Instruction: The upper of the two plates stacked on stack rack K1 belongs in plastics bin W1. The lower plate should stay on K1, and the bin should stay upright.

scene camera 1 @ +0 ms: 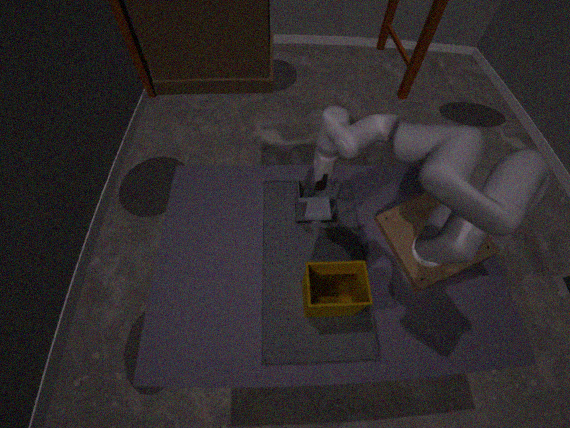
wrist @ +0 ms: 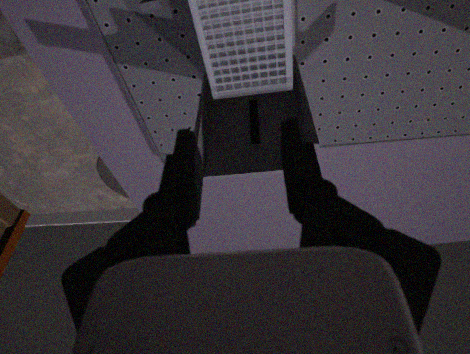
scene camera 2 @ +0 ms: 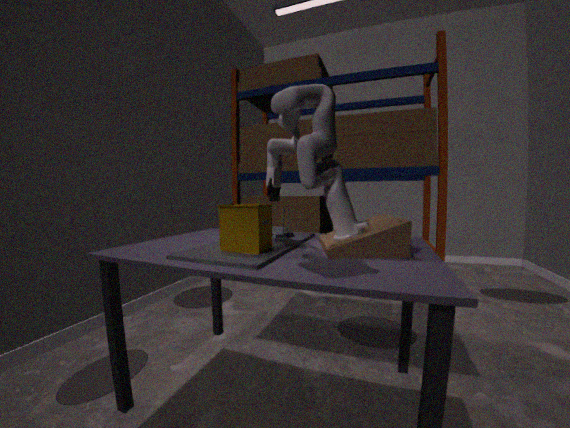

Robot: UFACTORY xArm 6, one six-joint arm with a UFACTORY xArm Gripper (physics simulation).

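Frame: origin at the arm's base, x ahead, y left, z up, level; centimetres.
Where they show: gripper, fingertip midpoint: [scene camera 1: 318,183] [wrist: 239,143] [scene camera 2: 274,201]; arm's base at its link origin: [scene camera 2: 349,235].
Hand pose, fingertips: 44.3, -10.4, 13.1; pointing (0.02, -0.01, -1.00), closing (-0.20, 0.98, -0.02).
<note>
Things, the pixels of their centre, and the offset from my fingertips, as dx, dy, dz. Level surfaces: height alone.
- pale plate with a grid pattern, body centre: [wrist: 244,32] [scene camera 1: 313,206] [scene camera 2: 274,228] +0.0, +0.4, -14.5
- dark stack rack K1 at the middle of its body: [wrist: 243,38] [scene camera 1: 317,201] [scene camera 2: 275,222] -0.9, +0.2, -11.0
- yellow plastics bin W1 at the middle of its body: [scene camera 1: 332,291] [scene camera 2: 246,227] -10.3, +33.4, -9.5
- grey perforated board at its surface level: dz -18.5
- purple table at its surface level: dz -19.8
A pale plate with a grid pattern [scene camera 1: 318,209] [wrist: 247,47] lies flat on the dark stack rack K1 [scene camera 1: 300,214] [wrist: 227,132]. I cannot tell from these frames whether a second plate lies under it. My gripper [scene camera 1: 321,185] [scene camera 2: 273,194] [wrist: 239,143] is about half open and empty, above the rack. In the wrist view its fingertips stand short of the plate's near edge, apart from it. The yellow plastics bin W1 [scene camera 1: 336,311] [scene camera 2: 244,229] stands upright. The part of its inside that shows in the first scene view holds no plate.
The rack and bin stand on a grey perforated board [scene camera 1: 287,330] [scene camera 2: 200,256] [wrist: 380,90] on the purple table [scene camera 1: 210,260] [scene camera 2: 400,285]. The arm's wooden wedge base [scene camera 1: 400,235] [scene camera 2: 380,245] is beside the board. An orange and blue shelf unit [scene camera 2: 441,150] stands behind the table.
</note>
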